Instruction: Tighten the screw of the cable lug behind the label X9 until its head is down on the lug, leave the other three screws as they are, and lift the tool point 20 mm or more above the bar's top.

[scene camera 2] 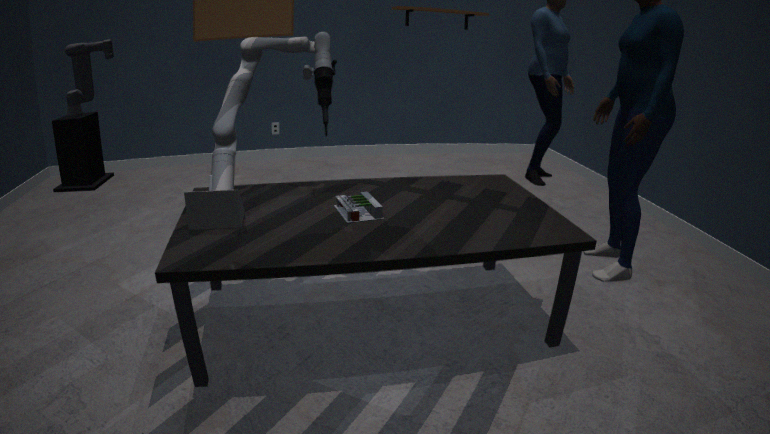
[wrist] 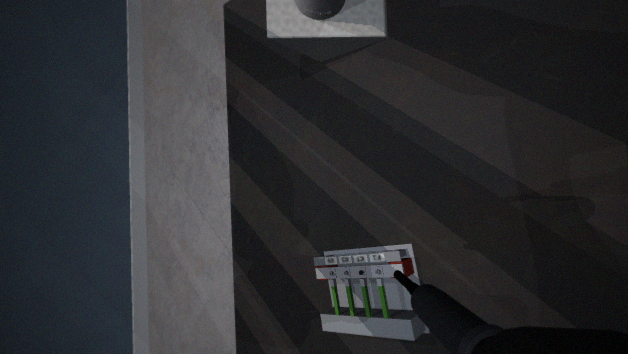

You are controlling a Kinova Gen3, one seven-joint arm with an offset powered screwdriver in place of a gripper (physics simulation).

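Frame: origin at the arm's base, x ahead, y left, z up, level; millimetres.
Seen in the pictures: hand, its tool point: (scene camera 2: pixel 326 136) (wrist: pixel 397 273); arm's base, origin of its link: (scene camera 2: pixel 221 200).
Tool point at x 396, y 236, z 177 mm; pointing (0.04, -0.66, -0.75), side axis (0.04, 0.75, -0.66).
Observation:
Offsets run from my tool point to a thing's top centre. "spot": to the spot under its first point. Level surfaces: height alone.
My screwdriver {dy +21, dx -1, dz +51 mm} (scene camera 2: pixel 325 132) (wrist: pixel 397 274) points down, high above the table in the scene view. In the wrist view its dark tip overlaps the bar's right end. It has no fingers. The pale bar {spot: dy -112, dx +67, dz -219 mm} (wrist: pixel 390 270) (scene camera 2: pixel 347 202) has red parts near its ends and carries a row of cable lugs with small screws. One screw {dy -163, dx +80, dz -211 mm} (wrist: pixel 361 272), third from the left, looks darker than the others. Green cables {spot: dy -150, dx +123, dz -212 mm} (wrist: pixel 366 300) (scene camera 2: pixel 360 200) run from the lugs to a grey block {spot: dy -148, dx +166, dz -213 mm} (wrist: pixel 367 326). Small labels {dy -168, dx +59, dz -219 mm} (wrist: pixel 360 258) stand in a row beside the lugs, too blurred to read. The screw heads' heights cannot be told.
The fixture stands on a dark table {dz -262 mm} (scene camera 2: pixel 431 237) (wrist: pixel 450 200). A grey box-like panel (scene camera 2: pixel 214 210) stands at the table's left, by the arm's base. The arm's mounting plate (wrist: pixel 280 28) shows at the wrist view's top. Two human figures (scene camera 2: pixel 551 43) (scene camera 2: pixel 647 70) stand right of the table.

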